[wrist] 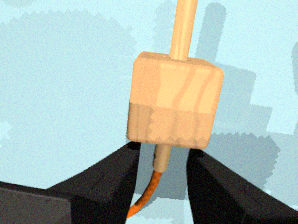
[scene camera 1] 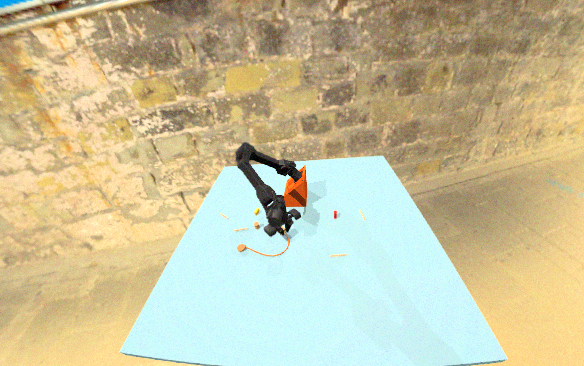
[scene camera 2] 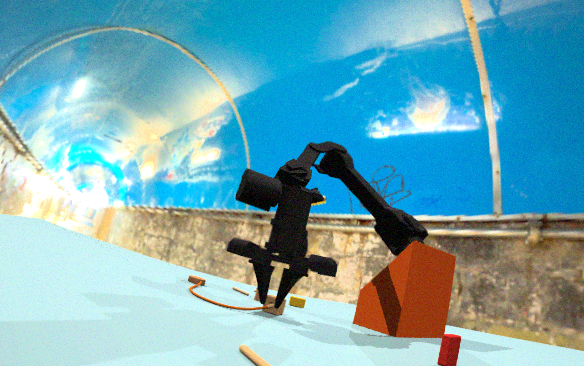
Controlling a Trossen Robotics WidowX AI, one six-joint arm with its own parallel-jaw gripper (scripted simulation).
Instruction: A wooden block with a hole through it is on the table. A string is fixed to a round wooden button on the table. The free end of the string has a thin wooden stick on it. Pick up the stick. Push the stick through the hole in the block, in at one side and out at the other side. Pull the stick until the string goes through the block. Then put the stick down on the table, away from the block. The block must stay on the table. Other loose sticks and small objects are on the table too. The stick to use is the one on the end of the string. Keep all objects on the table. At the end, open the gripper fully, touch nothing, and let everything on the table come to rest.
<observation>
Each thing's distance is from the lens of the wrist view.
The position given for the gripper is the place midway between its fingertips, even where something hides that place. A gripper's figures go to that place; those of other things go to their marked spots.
gripper [wrist: 164,153]: 10 cm
wooden block [wrist: 172,102]: 8 cm
</observation>
